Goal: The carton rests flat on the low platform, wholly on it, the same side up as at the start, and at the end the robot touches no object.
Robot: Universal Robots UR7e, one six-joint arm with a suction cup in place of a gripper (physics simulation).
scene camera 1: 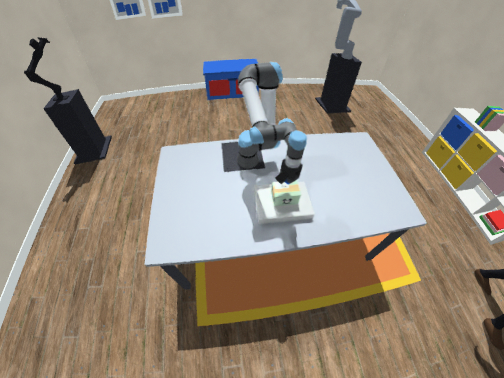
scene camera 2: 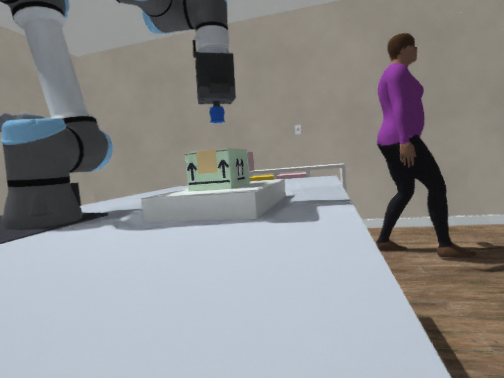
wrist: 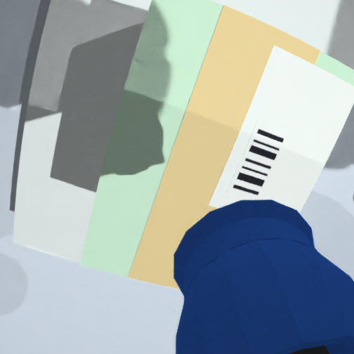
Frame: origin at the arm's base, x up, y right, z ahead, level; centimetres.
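Seen in the pictures: hand, its tool point: (scene camera 1: 287, 181) (scene camera 2: 217, 121); arm's base, origin of its link: (scene camera 1: 247, 160) (scene camera 2: 44, 221).
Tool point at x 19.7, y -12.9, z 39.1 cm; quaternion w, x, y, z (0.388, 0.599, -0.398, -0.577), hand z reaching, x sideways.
Pixels of each thing's top centre, then the offset from my tool point to it. Level surfaces: height alone.
- light green carton, centre of its top: (scene camera 2: 218, 151) (scene camera 1: 286, 188) dx -6.9, dy -0.5, dz -0.6 cm
- low white platform, centre of its top: (scene camera 2: 224, 187) (scene camera 1: 283, 199) dx -15.8, dy +0.5, dz +0.4 cm
- grey table, height of its surface: dx -20.6 cm
The light green carton (scene camera 1: 286, 196) (scene camera 2: 212, 171) (wrist: 135, 130) has an orange tape band and a white barcode label on its top. It rests flat on the low white platform (scene camera 1: 267, 215) (scene camera 2: 200, 206) (wrist: 45, 220), with its side arrows pointing up in the second scene view. No part of it is seen hanging over the platform's edge. My gripper, a blue suction cup (scene camera 2: 217, 121) (wrist: 245, 220), is open and holds nothing. It hangs above the carton, with a visible gap between the cup and the carton's top in the second scene view.
The platform stands on the grey table (scene camera 1: 200, 210) (scene camera 2: 200, 300). The arm's base stands on a dark plate (scene camera 1: 231, 162) behind it. A person in a purple top (scene camera 2: 401, 107) stands beyond the table. A shelf unit, a blue cabinet (scene camera 1: 215, 67) and two dark pedestals (scene camera 1: 75, 122) (scene camera 1: 341, 80) stand around the room.
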